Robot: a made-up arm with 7 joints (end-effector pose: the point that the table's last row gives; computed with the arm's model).
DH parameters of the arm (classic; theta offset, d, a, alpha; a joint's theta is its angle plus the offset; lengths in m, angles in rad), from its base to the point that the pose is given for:
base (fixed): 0 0 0 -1.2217
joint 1: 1.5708 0 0 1.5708
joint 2: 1.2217 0 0 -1.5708
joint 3: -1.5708 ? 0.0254 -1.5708
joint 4: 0 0 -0.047 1.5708
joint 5: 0 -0.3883 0 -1.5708
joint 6: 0 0 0 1.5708
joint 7: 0 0 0 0
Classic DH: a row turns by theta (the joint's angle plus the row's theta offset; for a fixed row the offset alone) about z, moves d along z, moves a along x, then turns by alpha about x.
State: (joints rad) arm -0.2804 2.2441 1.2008 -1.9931 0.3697 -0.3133 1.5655
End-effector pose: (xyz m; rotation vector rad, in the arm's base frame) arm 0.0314 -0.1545 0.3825 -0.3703 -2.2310 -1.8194
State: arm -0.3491 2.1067 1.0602 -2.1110 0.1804 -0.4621 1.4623
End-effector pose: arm 0.0593 -0.1279 0.3618 -0.1062 -2.1739 -2.0444
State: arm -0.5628 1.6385 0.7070 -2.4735 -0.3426 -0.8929 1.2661
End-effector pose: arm 0.0866 -0.0941 0.2790 -0.2632 1.6586 2.4445
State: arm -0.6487 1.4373 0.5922 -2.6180 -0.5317 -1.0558 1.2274
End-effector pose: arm 0.0700 -0.0995 0.2459 -0.3244 1.3759 2.3979
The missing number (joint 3, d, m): -0.2261
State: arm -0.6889 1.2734 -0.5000 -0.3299 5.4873 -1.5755 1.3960
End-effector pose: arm 0.3313 0.5148 -0.0840 -0.3737 -0.9303 -0.7775
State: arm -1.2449 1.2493 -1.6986 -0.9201 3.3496 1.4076 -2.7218
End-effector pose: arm 0.5063 0.2626 -0.1303 -0.4524 -1.4575 -1.7980
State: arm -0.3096 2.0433 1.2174 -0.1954 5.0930 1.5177 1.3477
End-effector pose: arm -0.0206 0.5254 0.3259 -1.7134 0.6323 -2.3081
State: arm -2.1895 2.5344 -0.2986 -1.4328 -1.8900 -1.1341 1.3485
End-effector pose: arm -0.2978 0.2252 0.3602 2.1662 -0.8235 -0.2088
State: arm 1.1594 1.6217 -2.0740 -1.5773 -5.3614 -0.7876 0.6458
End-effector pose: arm -0.4704 0.1386 0.0638 -0.2698 0.8604 0.7058
